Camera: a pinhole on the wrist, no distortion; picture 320 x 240 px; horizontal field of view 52.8 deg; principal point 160.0 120.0 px. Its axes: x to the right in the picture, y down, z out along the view. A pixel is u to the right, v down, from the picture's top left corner.
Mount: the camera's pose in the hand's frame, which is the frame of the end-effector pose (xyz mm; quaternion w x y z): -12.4 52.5 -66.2 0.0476 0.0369 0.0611 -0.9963
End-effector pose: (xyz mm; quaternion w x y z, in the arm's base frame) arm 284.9 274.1 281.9 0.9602 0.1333 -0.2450 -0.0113
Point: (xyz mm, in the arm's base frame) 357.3 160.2 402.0
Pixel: outside the picture
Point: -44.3 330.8 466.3
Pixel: 301 8
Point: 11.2 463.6 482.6
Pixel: outside the picture
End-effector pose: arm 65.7 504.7 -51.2 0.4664 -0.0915 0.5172 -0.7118
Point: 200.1 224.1 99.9
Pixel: 62 163
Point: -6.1 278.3 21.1
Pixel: outside the picture
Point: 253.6 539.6 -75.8
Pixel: outside the picture
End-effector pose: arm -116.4 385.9 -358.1 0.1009 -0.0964 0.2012 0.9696
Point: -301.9 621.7 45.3
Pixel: 59 131
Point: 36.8 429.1 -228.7
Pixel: outside the picture
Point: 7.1 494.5 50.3
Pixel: 260 89
